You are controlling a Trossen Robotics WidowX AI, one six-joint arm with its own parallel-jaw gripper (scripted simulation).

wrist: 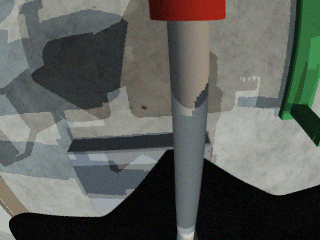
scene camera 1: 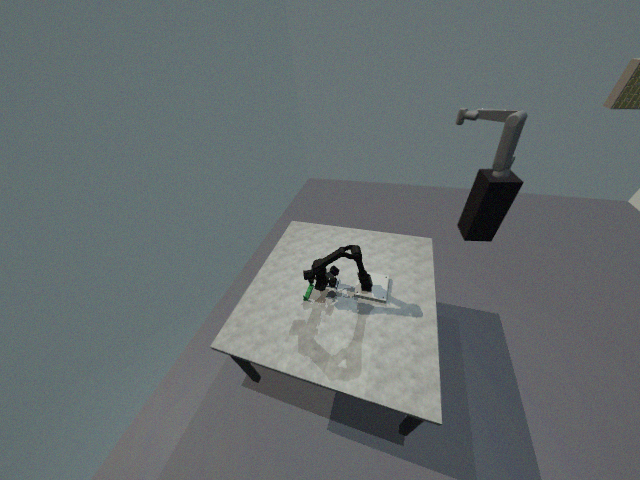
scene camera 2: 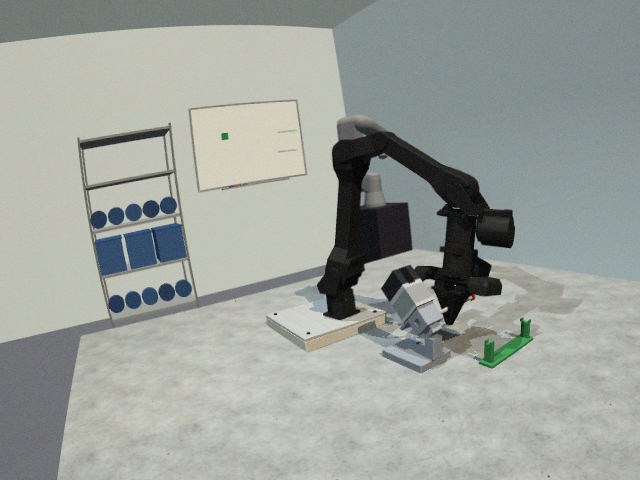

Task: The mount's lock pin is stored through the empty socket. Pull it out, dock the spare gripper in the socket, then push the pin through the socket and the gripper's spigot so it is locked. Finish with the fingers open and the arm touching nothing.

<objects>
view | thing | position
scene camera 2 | gripper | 449,324
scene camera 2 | spare gripper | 405,291
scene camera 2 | green cradle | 491,359
</objects>
